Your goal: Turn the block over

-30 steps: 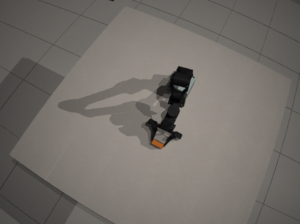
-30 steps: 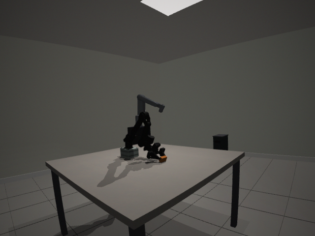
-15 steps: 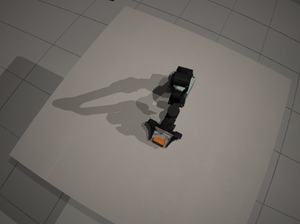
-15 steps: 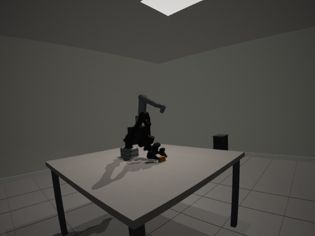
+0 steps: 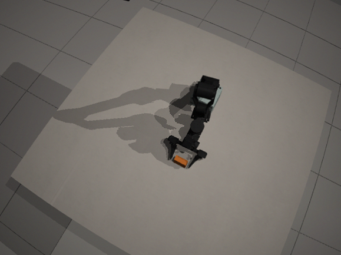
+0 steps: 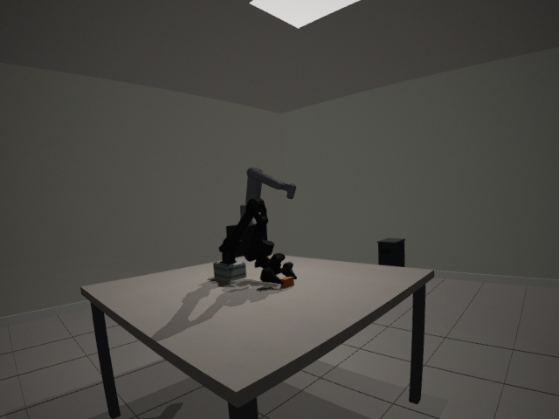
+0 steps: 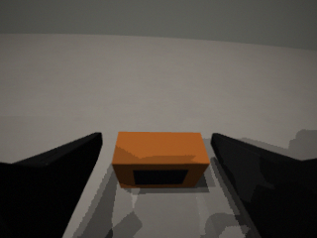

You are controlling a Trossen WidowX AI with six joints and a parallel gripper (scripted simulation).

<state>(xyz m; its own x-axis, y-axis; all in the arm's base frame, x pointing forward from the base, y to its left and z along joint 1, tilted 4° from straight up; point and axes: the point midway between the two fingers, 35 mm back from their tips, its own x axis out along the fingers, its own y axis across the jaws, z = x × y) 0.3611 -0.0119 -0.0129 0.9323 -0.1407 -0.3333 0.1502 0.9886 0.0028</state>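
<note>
My gripper tip is 2 cm past the block and 1 cm above it.
</note>
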